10 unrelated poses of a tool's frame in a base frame.
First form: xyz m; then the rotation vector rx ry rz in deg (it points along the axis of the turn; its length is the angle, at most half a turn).
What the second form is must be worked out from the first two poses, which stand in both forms.
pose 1, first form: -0.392 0.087 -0.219 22.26 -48.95 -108.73
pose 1, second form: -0.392 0.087 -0.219 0.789 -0.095 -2.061
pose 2, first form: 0.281 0.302 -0.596 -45.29 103.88 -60.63
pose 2, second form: 0.281 0.302 -0.596 -1.855 0.371 -2.040
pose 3, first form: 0.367 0.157 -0.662 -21.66 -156.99 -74.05
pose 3, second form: 0.367 0.157 -0.662 2.278 -0.185 2.953
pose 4, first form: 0.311 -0.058 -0.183 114.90 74.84 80.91
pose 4, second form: 0.311 -0.058 -0.183 2.116 -0.574 1.484
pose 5, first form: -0.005 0.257 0.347 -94.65 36.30 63.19
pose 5, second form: -0.005 0.257 0.347 -1.734 1.097 0.224
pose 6, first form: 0.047 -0.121 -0.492 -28.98 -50.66 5.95
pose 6, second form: 0.047 -0.121 -0.492 -0.724 -0.795 0.429
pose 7, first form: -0.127 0.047 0.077 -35.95 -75.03 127.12
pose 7, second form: -0.127 0.047 0.077 -1.115 0.141 2.473
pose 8, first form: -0.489 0.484 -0.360 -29.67 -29.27 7.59
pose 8, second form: -0.489 0.484 -0.360 -0.594 -0.448 0.278
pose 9, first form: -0.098 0.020 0.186 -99.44 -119.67 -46.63
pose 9, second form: -0.098 0.020 0.186 2.861 -0.601 1.842
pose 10, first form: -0.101 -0.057 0.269 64.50 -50.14 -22.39
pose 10, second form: -0.101 -0.057 0.269 1.400 -0.419 -0.827
